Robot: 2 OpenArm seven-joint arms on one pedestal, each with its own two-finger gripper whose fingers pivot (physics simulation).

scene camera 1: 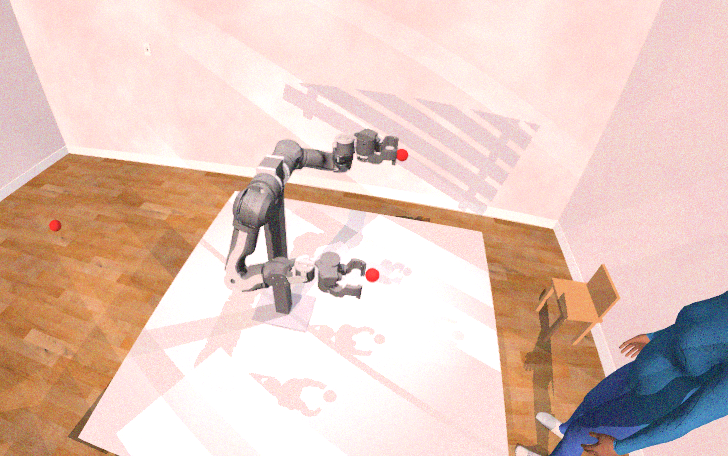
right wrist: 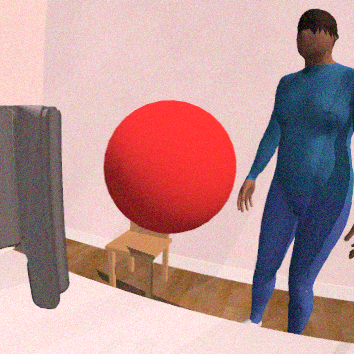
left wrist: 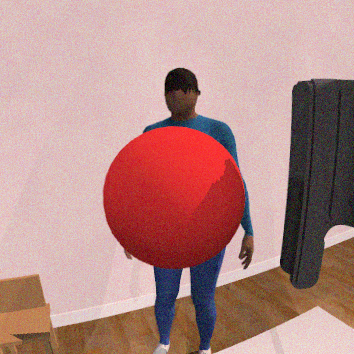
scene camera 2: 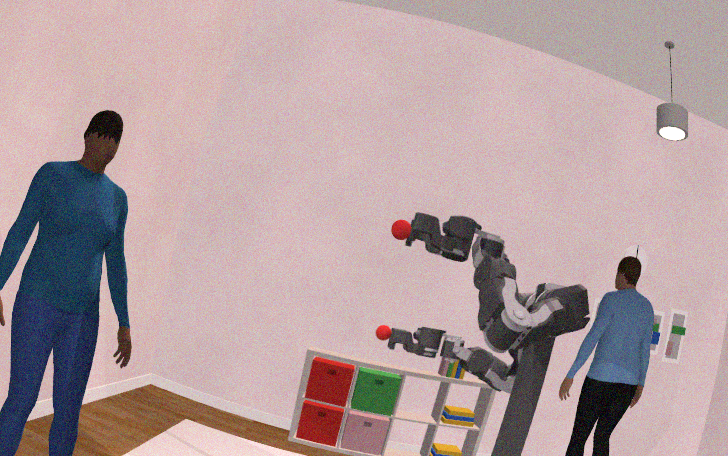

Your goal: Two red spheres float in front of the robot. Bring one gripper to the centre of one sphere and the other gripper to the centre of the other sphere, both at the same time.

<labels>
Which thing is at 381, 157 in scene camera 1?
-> My left gripper.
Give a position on a red sphere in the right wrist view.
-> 169, 166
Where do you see my right gripper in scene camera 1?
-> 363, 280
</labels>
